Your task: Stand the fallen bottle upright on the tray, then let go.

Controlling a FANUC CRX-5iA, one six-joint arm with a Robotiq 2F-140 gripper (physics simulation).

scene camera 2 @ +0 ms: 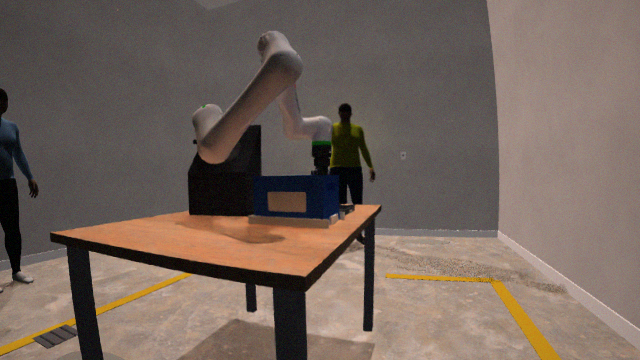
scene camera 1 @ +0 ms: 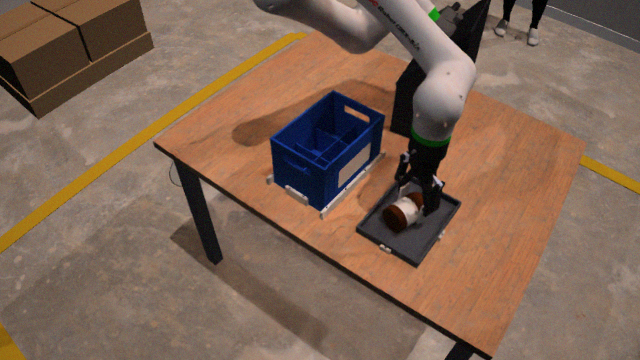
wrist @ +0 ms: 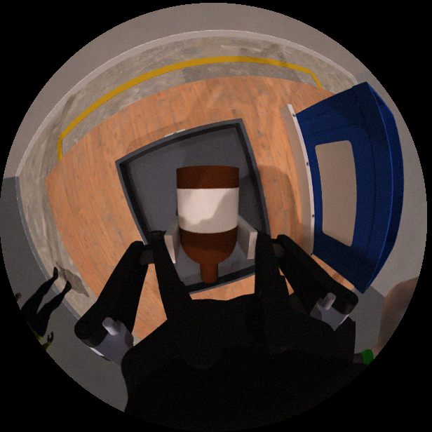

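Note:
The brown bottle point(scene camera 1: 408, 209) point(wrist: 208, 210) with a white label lies on its side on the dark grey tray point(scene camera 1: 425, 241) point(wrist: 150, 185). In scene camera 1 its base faces the lower left; in the wrist view its neck points down towards the gripper's body. My gripper point(scene camera 1: 418, 193) point(wrist: 207, 225) is shut on the bottle, with a pale pad on each side of its body between label and shoulder. In scene camera 2 the blue crate hides the bottle and the fingertips.
The blue crate point(scene camera 1: 306, 186) point(scene camera 2: 296, 182) point(wrist: 377, 190) with inner dividers stands beside the tray, held by pale rails on the wooden table point(scene camera 1: 505, 210) point(scene camera 2: 200, 240). The black robot stand point(scene camera 2: 220, 194) is behind the crate. Two people stand beyond the table.

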